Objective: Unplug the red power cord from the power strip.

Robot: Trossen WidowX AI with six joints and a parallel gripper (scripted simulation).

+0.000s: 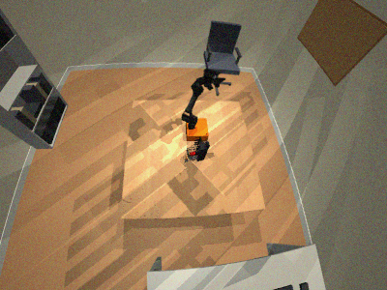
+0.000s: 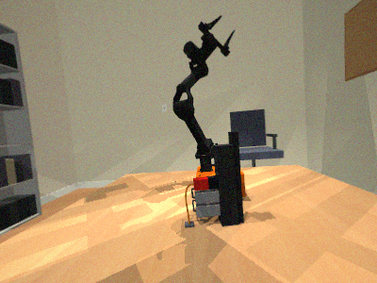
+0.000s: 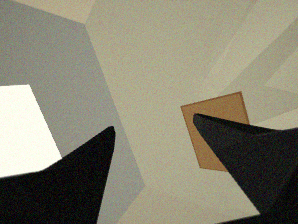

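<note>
Now: gripper tip 26 cm short of the red plug, 17 cm to the left of it and 63 cm above it.
</note>
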